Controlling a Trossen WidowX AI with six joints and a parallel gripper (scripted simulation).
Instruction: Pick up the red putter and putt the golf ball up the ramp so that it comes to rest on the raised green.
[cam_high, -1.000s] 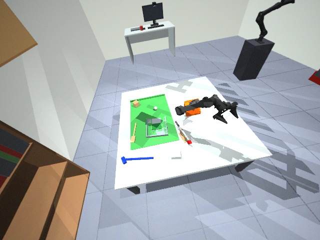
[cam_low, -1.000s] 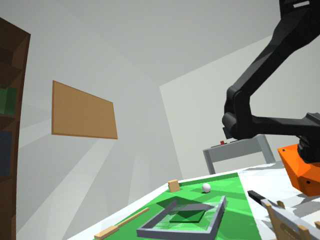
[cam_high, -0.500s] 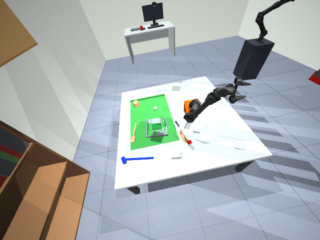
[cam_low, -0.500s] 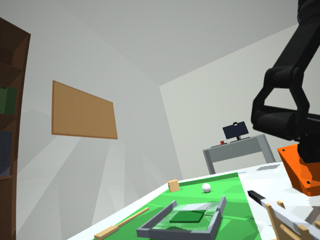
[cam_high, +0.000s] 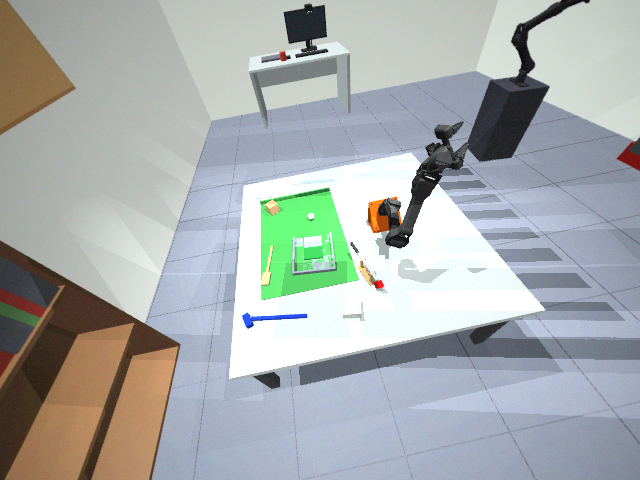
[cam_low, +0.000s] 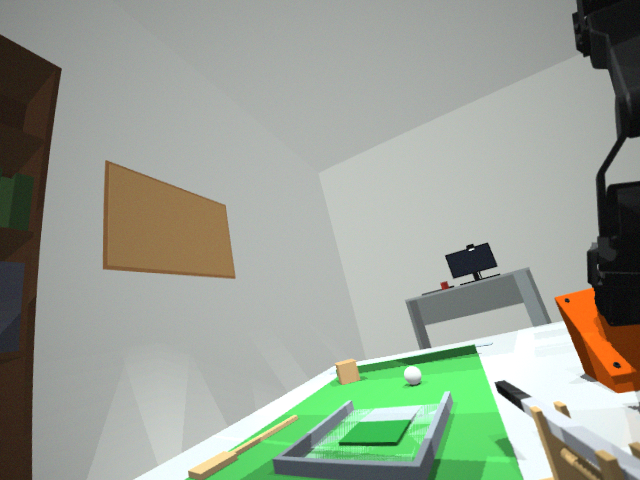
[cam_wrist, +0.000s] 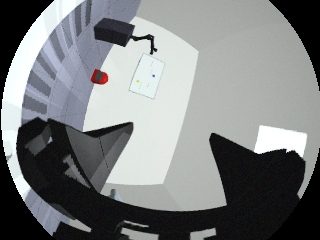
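My gripper tip is 390 mm short of the red putter, 220 mm to the right of it and 490 mm above it. From my gripper tip the other things lie so: white golf ball 650 mm ahead, 200 mm to the right, 520 mm below; blue putter 840 mm ahead, 420 mm to the left, 530 mm below; wooden rack 390 mm ahead, 230 mm to the left, 510 mm below.
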